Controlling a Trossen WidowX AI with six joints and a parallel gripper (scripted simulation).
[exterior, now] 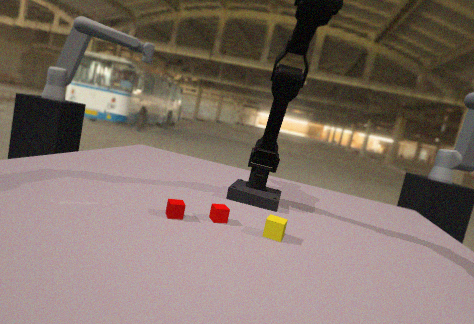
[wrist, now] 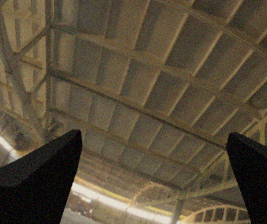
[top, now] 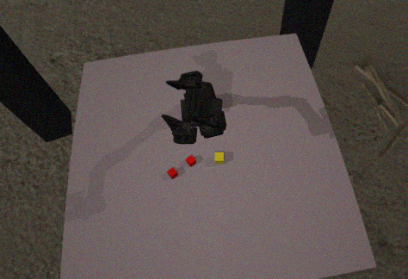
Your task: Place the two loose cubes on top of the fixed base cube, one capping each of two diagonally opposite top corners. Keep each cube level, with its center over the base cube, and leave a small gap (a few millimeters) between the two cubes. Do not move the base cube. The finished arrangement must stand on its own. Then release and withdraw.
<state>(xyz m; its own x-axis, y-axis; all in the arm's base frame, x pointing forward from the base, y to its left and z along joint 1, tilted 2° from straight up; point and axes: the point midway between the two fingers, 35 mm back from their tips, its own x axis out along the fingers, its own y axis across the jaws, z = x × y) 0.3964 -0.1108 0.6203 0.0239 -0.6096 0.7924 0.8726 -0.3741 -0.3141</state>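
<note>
My gripper tip is now 90 mm past the yellow base cube, 140 mm to the right of it and 670 mm above it. The rest, counted from my gripper tip: red cube (120 mm behind, 10 mm to the left, 670 mm below).
</note>
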